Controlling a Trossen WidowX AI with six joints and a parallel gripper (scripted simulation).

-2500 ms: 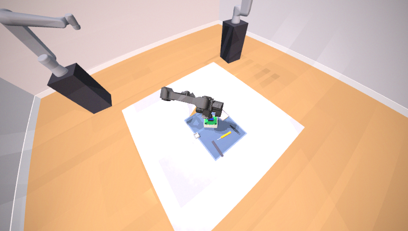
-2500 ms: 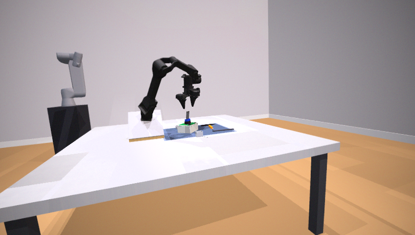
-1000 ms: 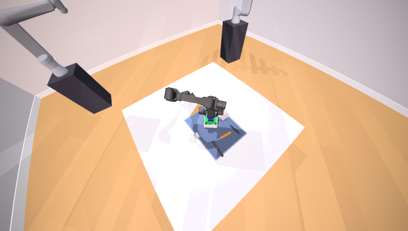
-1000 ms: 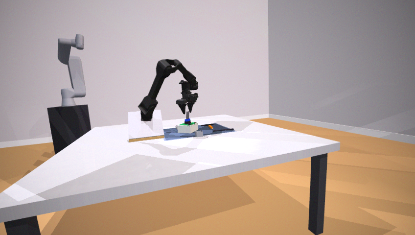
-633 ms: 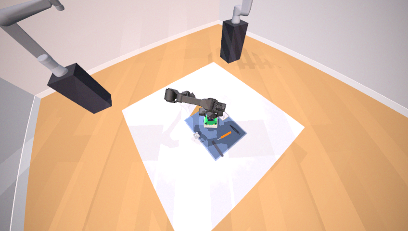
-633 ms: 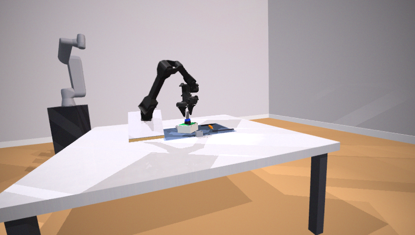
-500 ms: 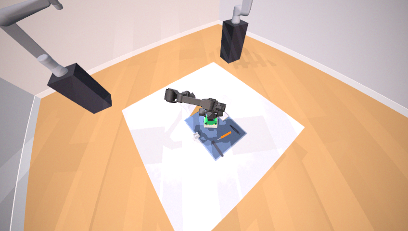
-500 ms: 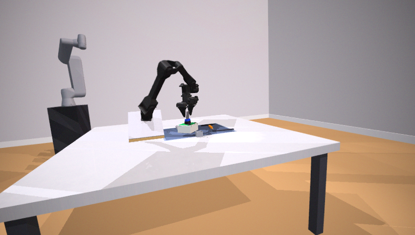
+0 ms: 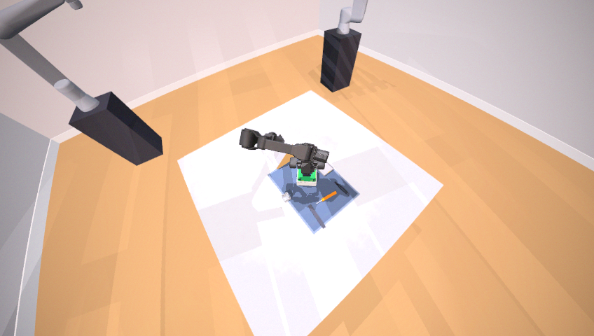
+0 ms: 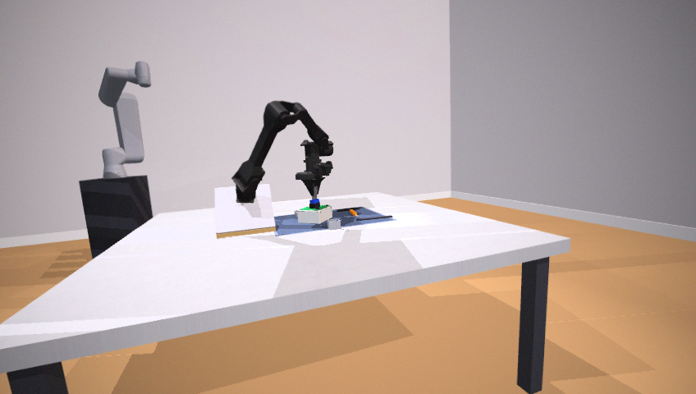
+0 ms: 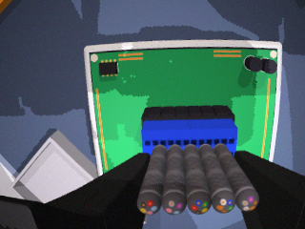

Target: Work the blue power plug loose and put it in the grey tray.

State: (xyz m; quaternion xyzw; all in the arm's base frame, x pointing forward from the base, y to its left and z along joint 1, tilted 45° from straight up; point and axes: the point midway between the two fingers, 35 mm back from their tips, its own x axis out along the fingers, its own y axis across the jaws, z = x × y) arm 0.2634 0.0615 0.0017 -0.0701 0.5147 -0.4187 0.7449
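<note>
My gripper tip is 2 cm above the blue power plug. Round my gripper tip: blue mat (5 cm ahead, 1 cm to the left, 10 cm below); dark bar (23 cm ahead, 8 cm to the right, 10 cm below).
</note>
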